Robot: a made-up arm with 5 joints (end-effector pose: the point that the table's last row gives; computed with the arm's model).
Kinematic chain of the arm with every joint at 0, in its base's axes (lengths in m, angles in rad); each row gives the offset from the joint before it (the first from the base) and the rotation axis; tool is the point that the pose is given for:
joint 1: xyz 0 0 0.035 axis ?
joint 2: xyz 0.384 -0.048 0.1 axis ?
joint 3: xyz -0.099 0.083 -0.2 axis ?
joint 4: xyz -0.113 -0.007 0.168 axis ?
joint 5: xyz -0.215 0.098 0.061 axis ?
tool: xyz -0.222 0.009 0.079
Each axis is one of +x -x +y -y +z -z.
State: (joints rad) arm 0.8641 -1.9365 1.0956 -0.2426 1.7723
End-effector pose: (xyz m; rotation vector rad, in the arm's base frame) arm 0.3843 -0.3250 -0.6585 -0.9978 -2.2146 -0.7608
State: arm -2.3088 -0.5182 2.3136 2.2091 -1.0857
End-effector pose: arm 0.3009 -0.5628 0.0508 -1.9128 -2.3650 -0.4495
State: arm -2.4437 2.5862 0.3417 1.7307 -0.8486
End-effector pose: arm 0.5694 0.5098 -0.1040 1.0660 -1.6031 -0.6251
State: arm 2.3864 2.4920 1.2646 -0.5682 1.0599
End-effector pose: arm 0.9715 0.0139 0.3702 -0.1477 1.4189 1.3271
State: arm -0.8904 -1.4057 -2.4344 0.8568 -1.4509
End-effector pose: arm 0.5930 -0.7276 0.1242 -1.5186 -2.0480 1.1791
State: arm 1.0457 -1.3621 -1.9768 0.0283 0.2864
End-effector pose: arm 0.4990 -0.2697 -0.6544 2.1635 0.5699 1.7457
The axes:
joint 1: +x
joint 2: -z
joint 3: -x
joint 4: +y
joint 5: -x

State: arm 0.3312 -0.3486 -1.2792 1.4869 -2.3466
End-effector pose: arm 0.3283 -0.5882 -0.0606 -1.5992 -2.0810 0.6934
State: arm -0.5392 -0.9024 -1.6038 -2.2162 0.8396
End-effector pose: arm 0.1089 0.1401 0.0255 0.1639 -0.7519 -1.0800
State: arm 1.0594 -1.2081 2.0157 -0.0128 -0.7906
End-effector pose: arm -0.1487 -0.0384 -0.5646 -0.1479 -1.1085 0.5118
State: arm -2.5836 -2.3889 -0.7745 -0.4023 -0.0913
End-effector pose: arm 0.8306 0.4957 0.2795 -0.7123 2.1494 -0.2003
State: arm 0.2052 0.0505 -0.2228 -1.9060 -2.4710
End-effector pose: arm 0.3201 0.1919 -0.2646 1.6890 -1.3066 2.0533
